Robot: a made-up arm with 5 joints. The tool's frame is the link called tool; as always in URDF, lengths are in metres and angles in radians. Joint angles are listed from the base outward. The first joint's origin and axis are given. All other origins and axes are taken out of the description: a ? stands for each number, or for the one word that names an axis. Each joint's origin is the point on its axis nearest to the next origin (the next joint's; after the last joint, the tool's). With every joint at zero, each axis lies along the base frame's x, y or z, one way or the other. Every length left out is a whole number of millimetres.
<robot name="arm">
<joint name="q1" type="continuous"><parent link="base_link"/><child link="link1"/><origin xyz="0 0 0.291" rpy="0 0 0"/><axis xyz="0 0 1"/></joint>
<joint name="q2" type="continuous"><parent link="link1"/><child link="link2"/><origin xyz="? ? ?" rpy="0 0 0"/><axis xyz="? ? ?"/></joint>
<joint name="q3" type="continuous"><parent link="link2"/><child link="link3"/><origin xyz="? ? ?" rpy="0 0 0"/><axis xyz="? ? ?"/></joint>
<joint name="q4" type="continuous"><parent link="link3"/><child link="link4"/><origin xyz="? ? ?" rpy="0 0 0"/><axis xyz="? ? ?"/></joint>
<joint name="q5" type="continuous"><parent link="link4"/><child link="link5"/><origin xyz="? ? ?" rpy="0 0 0"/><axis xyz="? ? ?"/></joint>
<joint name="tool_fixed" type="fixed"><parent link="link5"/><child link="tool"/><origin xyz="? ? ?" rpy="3.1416 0 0"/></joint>
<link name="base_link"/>
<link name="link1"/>
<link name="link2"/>
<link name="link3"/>
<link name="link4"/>
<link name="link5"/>
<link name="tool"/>
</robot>
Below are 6 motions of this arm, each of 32 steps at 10 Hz.
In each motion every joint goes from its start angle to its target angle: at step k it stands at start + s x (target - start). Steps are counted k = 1, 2, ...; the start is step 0. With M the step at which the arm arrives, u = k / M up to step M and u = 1 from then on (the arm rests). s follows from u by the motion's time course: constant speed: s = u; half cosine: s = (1 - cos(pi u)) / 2; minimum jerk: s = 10 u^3 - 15 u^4 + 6 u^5.
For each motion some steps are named. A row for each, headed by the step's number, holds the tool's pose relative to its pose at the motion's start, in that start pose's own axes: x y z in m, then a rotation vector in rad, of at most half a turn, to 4 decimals.
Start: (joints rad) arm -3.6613 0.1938 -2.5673 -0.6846 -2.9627
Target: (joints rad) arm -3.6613 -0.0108 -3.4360 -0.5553 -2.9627
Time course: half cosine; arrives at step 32
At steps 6, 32:
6: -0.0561 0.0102 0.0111 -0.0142 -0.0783 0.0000
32: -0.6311 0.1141 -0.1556 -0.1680 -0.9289 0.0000

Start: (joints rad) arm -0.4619 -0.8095 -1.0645 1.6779 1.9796
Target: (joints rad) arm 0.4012 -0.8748 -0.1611 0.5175 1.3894
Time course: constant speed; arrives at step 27
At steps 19, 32:
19: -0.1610 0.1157 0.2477 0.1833 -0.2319 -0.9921
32: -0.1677 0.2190 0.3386 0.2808 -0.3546 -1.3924

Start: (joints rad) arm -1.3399 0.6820 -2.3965 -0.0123 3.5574
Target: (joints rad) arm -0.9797 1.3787 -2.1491 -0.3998 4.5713
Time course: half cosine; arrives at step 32
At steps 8, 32:
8: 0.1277 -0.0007 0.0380 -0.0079 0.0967 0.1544
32: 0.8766 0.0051 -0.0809 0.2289 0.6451 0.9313

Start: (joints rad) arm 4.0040 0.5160 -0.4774 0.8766 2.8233
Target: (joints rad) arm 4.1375 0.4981 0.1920 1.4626 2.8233
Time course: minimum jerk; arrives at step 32
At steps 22, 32:
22: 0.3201 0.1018 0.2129 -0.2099 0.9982 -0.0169
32: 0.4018 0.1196 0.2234 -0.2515 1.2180 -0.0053

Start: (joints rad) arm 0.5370 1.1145 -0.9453 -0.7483 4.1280
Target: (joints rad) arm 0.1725 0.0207 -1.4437 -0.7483 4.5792
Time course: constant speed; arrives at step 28
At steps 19, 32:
19: -0.4443 0.3184 -0.5118 -0.8843 -0.6659 0.3878
32: -0.4801 0.3255 -0.9037 -1.3464 -0.9341 0.4255

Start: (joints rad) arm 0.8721 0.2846 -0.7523 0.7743 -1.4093
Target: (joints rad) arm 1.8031 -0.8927 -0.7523 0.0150 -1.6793
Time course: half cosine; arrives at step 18
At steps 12, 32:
12: 0.2270 -0.4269 -0.4825 -1.3863 0.3986 -0.8614
32: 0.1284 -0.6263 -0.5597 -1.7984 0.7286 -1.0343

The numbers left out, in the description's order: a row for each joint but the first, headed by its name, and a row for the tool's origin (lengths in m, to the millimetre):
q2: xyz 0 0 0, axis 0 1 0
q3: xyz 0.085 0 0.45, axis 0 1 0
q4: xyz 0.105 0 -0.465, axis 0 1 0
q5: xyz 0.103 0 -0.131, axis 0 0 -1
tool: xyz 0 0 0

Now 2 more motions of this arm.
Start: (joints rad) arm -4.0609 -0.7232 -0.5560 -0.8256 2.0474
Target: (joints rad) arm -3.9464 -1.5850 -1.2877 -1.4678 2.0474
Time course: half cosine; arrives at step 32
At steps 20, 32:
20: -0.1831 -0.4105 -0.4603 1.3621 -0.7290 0.0846
32: -0.1435 -0.4245 -0.7677 1.9892 -1.0141 0.1419

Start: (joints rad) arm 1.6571 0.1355 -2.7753 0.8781 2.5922
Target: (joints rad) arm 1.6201 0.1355 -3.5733 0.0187 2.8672
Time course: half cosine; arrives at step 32
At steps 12, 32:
12: -0.0763 -0.0493 -0.1773 0.2575 -0.4423 0.0780
32: -0.0428 -0.0164 -0.6142 0.6845 -1.5124 0.1735

